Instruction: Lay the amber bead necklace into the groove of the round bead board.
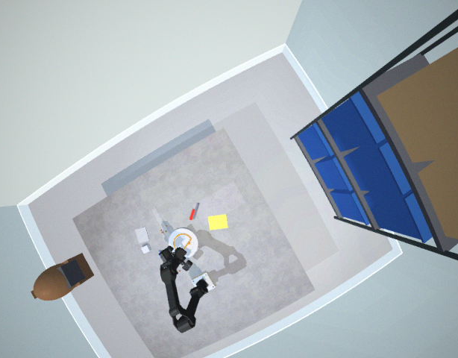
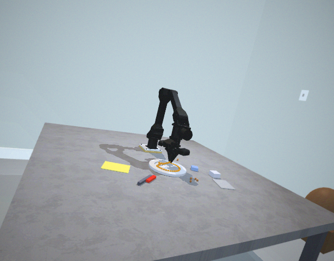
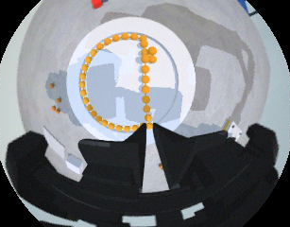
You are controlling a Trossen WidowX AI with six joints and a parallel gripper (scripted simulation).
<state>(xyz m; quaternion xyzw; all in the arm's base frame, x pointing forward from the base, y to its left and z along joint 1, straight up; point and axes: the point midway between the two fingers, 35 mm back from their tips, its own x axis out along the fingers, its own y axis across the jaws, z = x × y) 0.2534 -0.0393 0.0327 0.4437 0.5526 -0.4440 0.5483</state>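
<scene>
My gripper tip is now 4 cm short of the round white bead board, 5 cm to the left of it and 1 cm above it. Also, from my gripper tip: white block (18 cm ahead, 18 cm to the left); then blue block (8 cm ahead, 12 cm to the left, 1 cm below); then grey tool (15 cm ahead, 24 cm to the right, 1 cm below).
</scene>
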